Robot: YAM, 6 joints.
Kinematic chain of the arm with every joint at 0, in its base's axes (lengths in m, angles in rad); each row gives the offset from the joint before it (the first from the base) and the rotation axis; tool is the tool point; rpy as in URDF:
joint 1: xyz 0 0 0.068 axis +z
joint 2: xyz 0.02 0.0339 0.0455 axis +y
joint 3: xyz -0.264 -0.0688 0 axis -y
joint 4: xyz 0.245 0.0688 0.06 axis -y
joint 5: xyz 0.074 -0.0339 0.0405 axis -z
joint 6: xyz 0.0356 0 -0.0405 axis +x
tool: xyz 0 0 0 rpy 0 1.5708 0
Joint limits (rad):
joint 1: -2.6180..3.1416
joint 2: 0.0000..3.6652
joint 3: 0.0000..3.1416
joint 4: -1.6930..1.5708
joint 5: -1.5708..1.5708
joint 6: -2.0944..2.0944
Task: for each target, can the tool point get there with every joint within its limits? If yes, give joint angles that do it. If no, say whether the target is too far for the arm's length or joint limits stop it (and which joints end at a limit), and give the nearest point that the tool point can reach.
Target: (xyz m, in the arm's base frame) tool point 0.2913 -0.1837 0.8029
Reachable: no: too far | nearest point 0.2423 -0.1528 0.6798 | short by 0.136 m
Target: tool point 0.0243 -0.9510 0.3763
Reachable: no: too far | nearest point 0.0159 -0.6221 0.2835 | short by 0.342 m
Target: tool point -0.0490 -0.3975 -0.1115
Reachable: yes | joints -1.7602 2.8784 1.2178 1.1888 -0.8482 -0.1788
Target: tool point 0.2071 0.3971 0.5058
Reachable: yes | joints -1.9965 0.5662 2.6039 0.4727 -0.7619 1.7397
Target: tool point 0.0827 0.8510 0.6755
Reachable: no: too far | nearest point 0.0522 0.5367 0.4629 | short by 0.381 m
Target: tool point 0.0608 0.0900 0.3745
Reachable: yes | joints 1.2964 0.5605 0.8101 -0.2254 1.2819 -0.9610
